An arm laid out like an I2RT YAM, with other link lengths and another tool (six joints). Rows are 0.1 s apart.
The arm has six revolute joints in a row. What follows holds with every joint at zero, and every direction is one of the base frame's.
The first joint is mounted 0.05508 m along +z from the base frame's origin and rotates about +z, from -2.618 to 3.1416 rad.
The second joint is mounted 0.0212 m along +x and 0.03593 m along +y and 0.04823 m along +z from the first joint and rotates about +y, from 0 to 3.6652 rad.
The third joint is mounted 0.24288 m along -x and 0.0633 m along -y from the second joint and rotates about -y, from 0 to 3.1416 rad.
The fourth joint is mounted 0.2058 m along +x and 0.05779 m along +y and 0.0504 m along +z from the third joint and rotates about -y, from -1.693 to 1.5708 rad.
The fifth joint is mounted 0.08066 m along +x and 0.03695 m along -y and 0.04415 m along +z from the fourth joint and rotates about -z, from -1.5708 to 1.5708 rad.
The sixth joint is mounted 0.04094 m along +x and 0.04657 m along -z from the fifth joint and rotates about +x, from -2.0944 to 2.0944 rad.
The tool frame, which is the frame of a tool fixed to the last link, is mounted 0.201 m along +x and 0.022 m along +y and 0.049 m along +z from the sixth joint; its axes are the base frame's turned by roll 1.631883, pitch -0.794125 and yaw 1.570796 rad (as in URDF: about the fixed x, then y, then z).
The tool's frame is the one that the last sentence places.
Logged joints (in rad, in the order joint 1, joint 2, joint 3, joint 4, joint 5, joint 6), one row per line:
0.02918 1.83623 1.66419 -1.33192 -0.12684 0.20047
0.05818 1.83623 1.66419 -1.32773 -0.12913 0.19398
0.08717 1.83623 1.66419 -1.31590 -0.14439 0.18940
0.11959 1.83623 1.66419 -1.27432 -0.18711 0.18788
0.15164 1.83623 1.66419 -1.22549 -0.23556 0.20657
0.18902 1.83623 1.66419 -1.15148 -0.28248 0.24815
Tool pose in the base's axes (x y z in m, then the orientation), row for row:
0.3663 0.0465 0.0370 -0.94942 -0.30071 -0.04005 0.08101
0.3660 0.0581 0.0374 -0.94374 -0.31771 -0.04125 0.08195
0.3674 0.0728 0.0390 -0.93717 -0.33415 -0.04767 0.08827
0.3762 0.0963 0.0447 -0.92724 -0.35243 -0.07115 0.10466
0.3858 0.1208 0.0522 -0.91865 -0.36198 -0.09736 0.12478
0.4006 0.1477 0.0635 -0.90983 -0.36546 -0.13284 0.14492
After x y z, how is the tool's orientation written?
As a quaternion, x y z w.
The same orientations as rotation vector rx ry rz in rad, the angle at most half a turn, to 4 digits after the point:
-2.8380 -0.8989 -0.1197
-2.8195 -0.9492 -0.1232
-2.7894 -0.9946 -0.1419
-2.7336 -1.0390 -0.2098
-2.6771 -1.0549 -0.2837
-2.6214 -1.0529 -0.3827

